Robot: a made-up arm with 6 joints.
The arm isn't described. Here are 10 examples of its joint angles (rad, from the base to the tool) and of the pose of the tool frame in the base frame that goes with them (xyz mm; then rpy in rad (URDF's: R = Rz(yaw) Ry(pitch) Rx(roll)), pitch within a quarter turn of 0, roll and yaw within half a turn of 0).
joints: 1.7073 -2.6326 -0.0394 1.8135 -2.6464 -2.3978
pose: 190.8 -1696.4 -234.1 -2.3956 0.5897 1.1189
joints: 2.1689 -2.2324 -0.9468 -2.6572 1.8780 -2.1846
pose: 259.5 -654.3 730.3 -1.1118 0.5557 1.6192
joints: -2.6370 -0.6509 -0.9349 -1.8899 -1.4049 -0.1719
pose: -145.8 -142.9 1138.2 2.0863 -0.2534 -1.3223
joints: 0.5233 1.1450 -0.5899 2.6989 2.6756 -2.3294
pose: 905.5 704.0 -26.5 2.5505 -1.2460 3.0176
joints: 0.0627 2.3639 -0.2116 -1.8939 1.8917 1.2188
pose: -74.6 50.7 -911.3 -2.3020 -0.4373 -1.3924
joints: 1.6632 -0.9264 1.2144 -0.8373 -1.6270 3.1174
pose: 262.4 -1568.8 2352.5 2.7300 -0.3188 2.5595
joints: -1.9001 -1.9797 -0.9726 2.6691 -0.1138 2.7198
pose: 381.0 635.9 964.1 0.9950 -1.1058 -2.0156
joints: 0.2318 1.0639 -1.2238 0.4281 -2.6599 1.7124
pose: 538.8 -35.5 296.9 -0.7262 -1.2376 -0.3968
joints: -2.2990 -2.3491 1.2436 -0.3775 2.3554 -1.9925
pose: 1214.2 1604.7 -866.5 1.6392 0.2880 -2.5745
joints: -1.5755 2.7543 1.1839 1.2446 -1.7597 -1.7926
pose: -59.0 -681.3 -1859.7 -1.3486 -0.1888 2.8106
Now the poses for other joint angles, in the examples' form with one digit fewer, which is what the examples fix.
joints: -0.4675 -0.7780 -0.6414 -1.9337 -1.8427 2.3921
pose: 178 -21 1487 -1.060 -0.307 1.437
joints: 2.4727 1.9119 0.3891 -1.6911 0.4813 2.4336
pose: -930 709 -1058 -2.330 1.093 0.874
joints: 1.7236 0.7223 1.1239 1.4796 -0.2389 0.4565
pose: -268 1844 2143 -1.840 -0.368 1.468
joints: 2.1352 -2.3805 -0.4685 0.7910 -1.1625 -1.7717
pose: 870 -1145 542 2.071 -0.631 1.194
